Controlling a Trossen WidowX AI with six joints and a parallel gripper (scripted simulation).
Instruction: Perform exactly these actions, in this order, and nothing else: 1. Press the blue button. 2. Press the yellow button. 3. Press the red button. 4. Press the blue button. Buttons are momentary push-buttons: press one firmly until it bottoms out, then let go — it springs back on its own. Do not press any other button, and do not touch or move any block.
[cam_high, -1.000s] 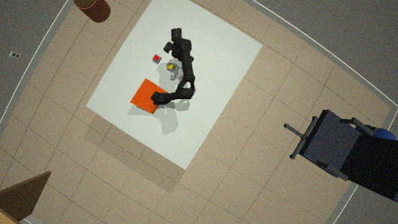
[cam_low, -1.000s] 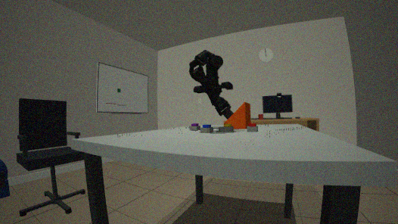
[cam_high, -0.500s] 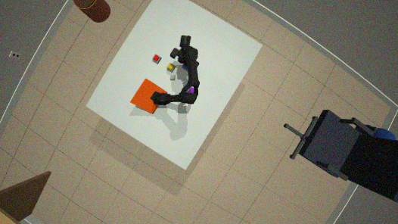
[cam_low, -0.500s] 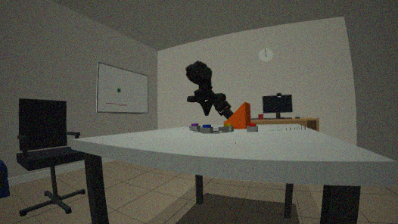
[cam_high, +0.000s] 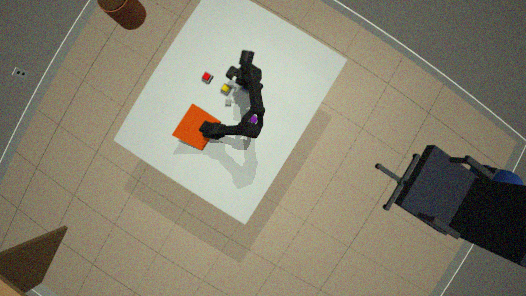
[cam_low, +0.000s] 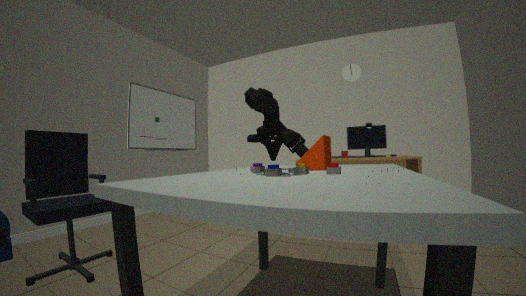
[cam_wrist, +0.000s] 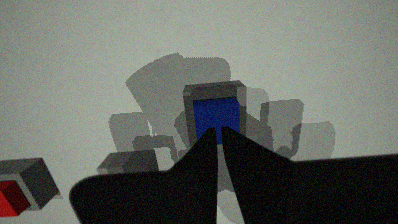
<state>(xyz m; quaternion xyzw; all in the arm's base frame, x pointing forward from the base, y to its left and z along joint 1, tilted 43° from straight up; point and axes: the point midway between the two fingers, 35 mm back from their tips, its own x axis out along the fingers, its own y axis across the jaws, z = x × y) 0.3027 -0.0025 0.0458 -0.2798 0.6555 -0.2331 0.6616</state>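
My gripper tip is now 20 mm above the blue button. Round my gripper tip: red button: 210 mm to the left, 80 mm behind, 20 mm below; then yellow button: 80 mm to the left, 70 mm behind, 20 mm below; then small grey block: 120 mm behind, 40 mm below, 30 mm to the left.
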